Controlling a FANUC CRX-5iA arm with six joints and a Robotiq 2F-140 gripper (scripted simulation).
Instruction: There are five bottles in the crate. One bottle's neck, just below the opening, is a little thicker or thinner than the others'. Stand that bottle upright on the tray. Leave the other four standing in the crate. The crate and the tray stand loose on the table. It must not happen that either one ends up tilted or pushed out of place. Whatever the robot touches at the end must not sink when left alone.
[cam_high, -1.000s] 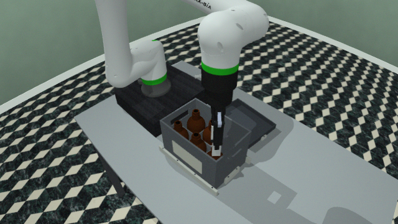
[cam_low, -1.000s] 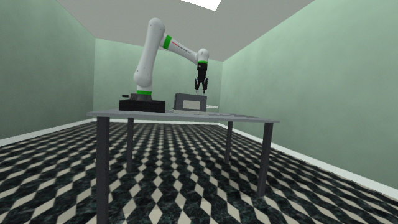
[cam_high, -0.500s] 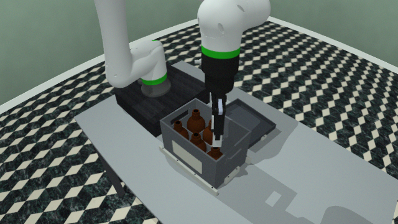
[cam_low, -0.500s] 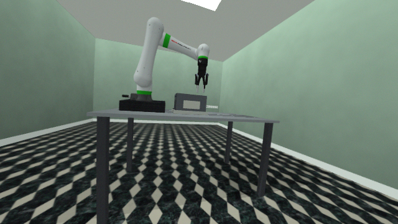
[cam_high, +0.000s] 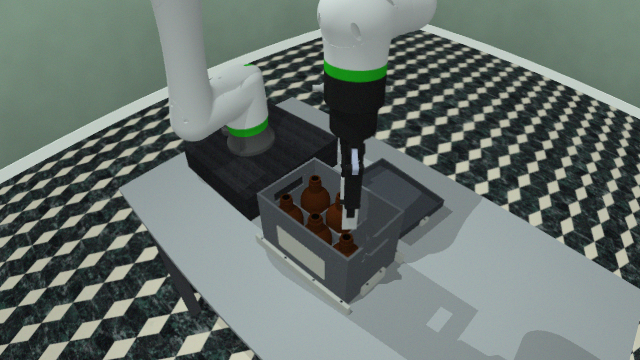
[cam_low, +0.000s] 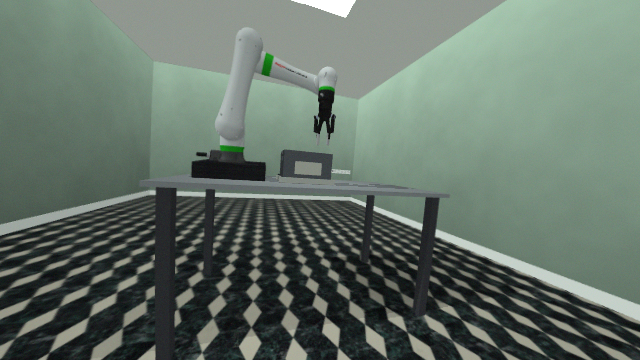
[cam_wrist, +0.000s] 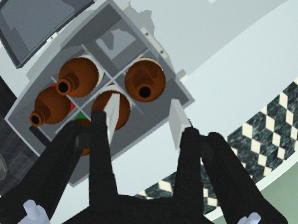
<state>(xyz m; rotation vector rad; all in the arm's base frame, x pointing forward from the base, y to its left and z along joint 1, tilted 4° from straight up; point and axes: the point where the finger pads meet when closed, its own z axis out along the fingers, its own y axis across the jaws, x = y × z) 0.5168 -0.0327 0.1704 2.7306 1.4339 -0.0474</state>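
The crate is 9 cm behind my hand, 2 cm to the left of it and 17 cm below it. Also, from my hand: glass bottle 19 cm behind, 5 cm to the left, 17 cm below; brown bottle 8 cm behind, 2 cm to the right, 17 cm below; dark grey tray 15 cm behind, 28 cm to the left, 24 cm below.
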